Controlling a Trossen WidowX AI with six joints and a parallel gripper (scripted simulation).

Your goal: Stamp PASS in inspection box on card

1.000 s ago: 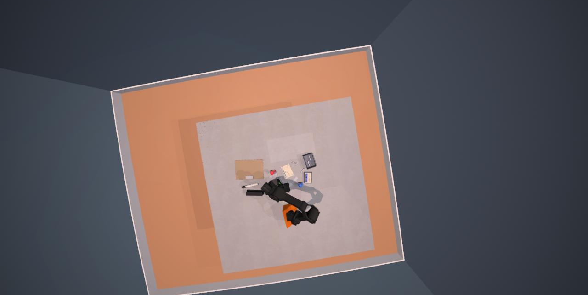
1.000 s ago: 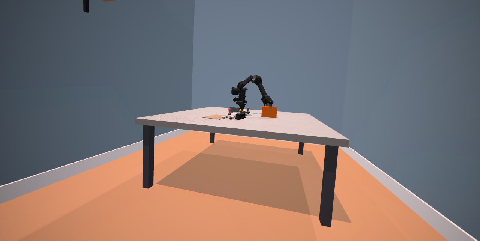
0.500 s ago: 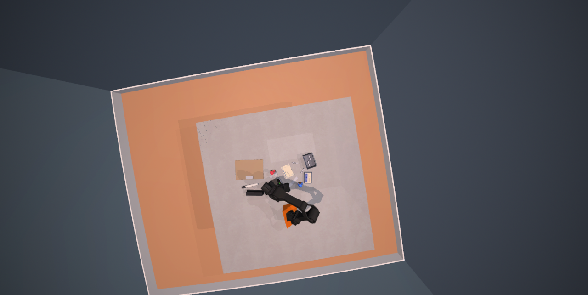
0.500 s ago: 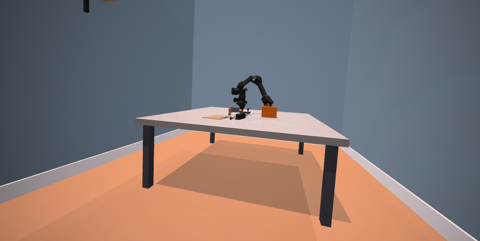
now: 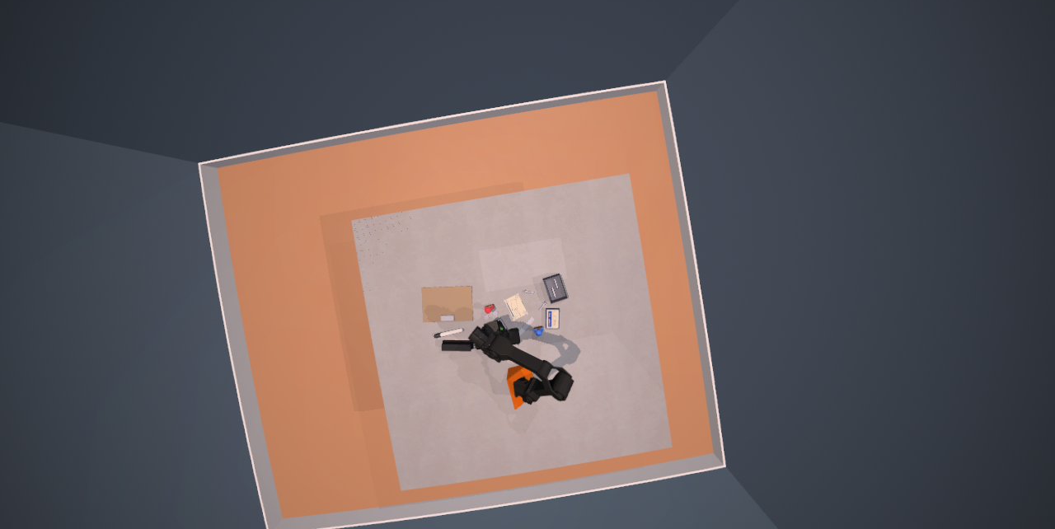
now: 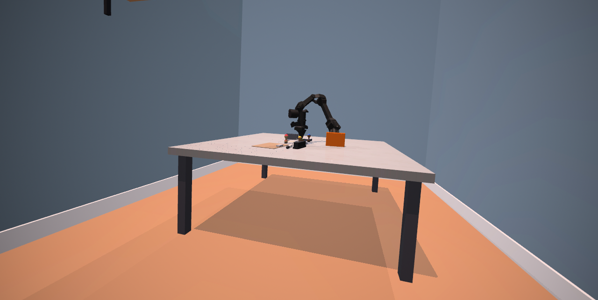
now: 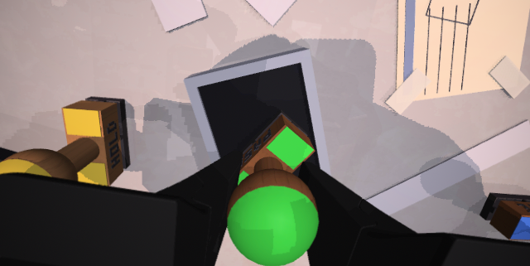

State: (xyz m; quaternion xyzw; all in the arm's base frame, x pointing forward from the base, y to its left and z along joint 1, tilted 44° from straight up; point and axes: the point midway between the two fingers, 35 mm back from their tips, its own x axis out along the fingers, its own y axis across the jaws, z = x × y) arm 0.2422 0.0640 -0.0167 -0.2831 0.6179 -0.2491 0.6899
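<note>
Now: gripper tip right at the pass stamp. Round my gripper tip: yellow stamp 9 cm to the left, 2 cm below, 1 cm behind; red stamp 11 cm ahead, 3 cm to the left, 2 cm below; ink pad 3 cm below.
</note>
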